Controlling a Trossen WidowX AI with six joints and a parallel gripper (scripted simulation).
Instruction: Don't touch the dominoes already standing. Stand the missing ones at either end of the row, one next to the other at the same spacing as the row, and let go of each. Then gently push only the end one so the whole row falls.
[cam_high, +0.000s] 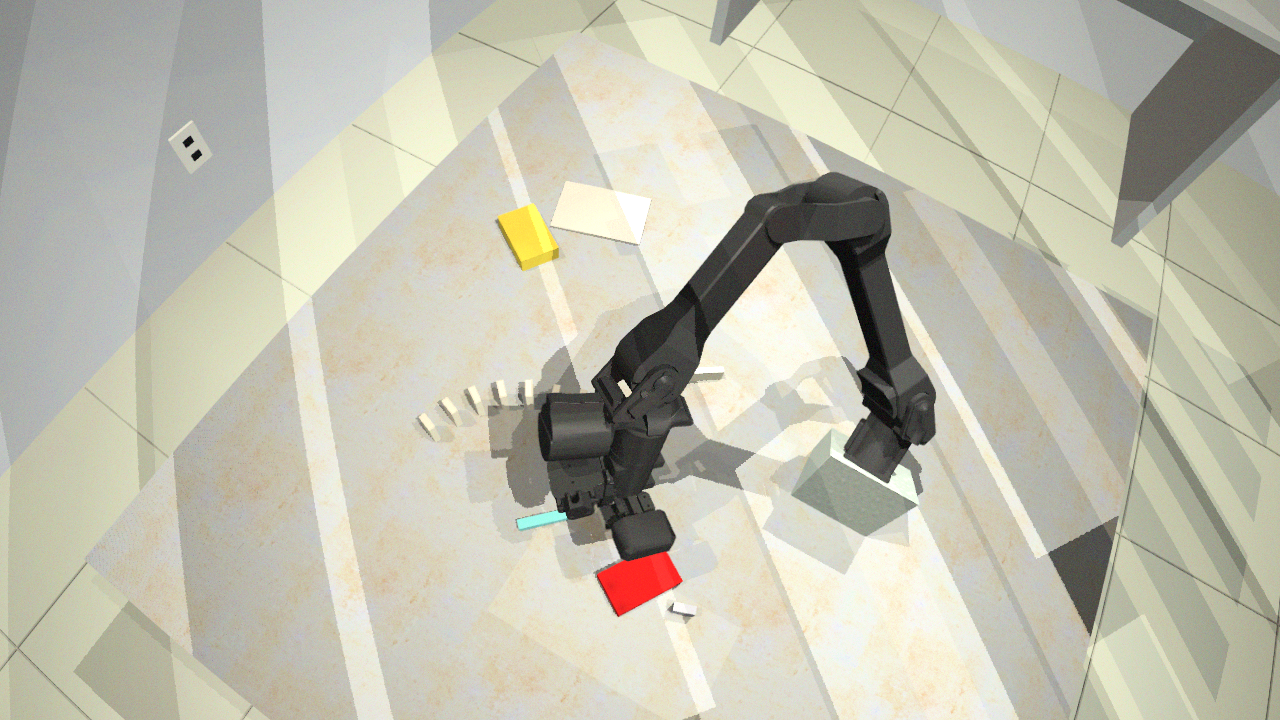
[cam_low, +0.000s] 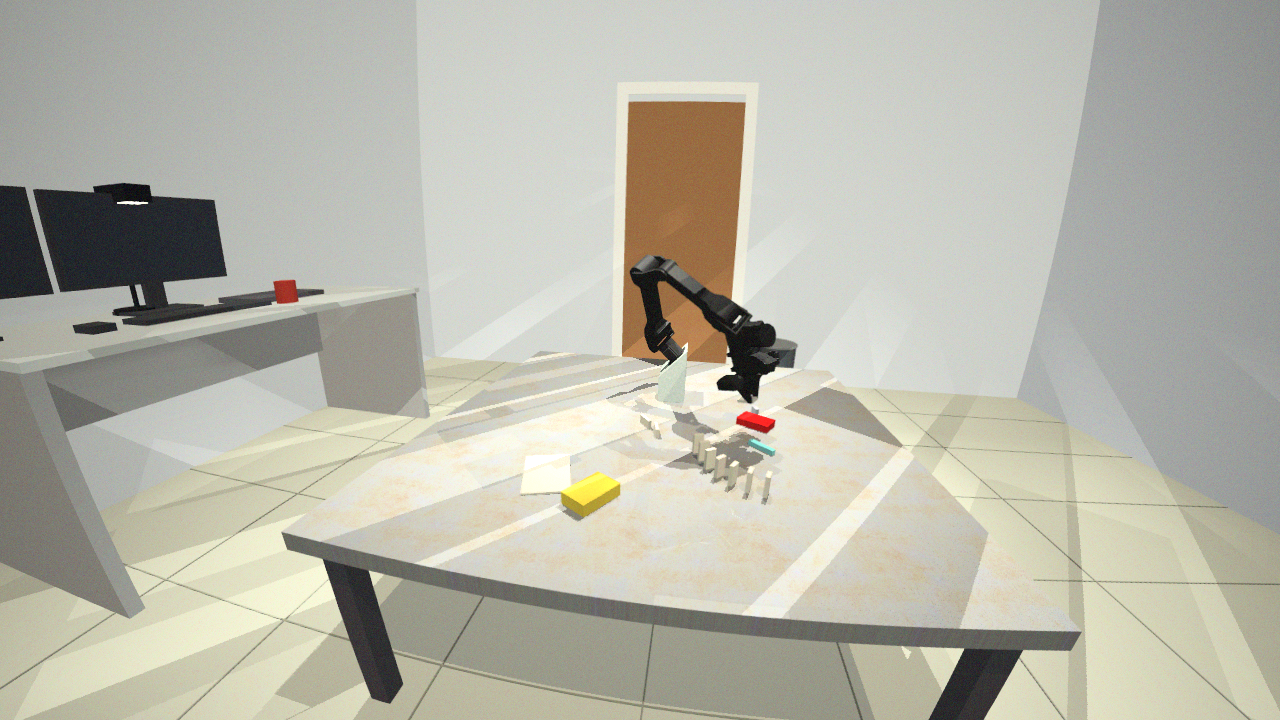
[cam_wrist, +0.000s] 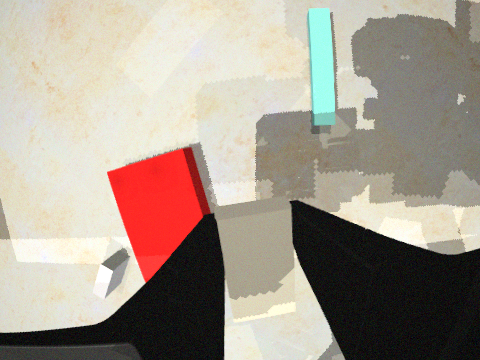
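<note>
Now: the red block 8 cm behind my gripper tip, 2 cm to the left of it and 9 cm below it. The rest, counted from my gripper tip: small grey block 14 cm behind, 2 cm to the left, 9 cm below; then yellow block 39 cm ahead, 31 cm to the right, 9 cm below; then cyan bar 7 cm ahead, 3 cm to the left, 9 cm below.
</note>
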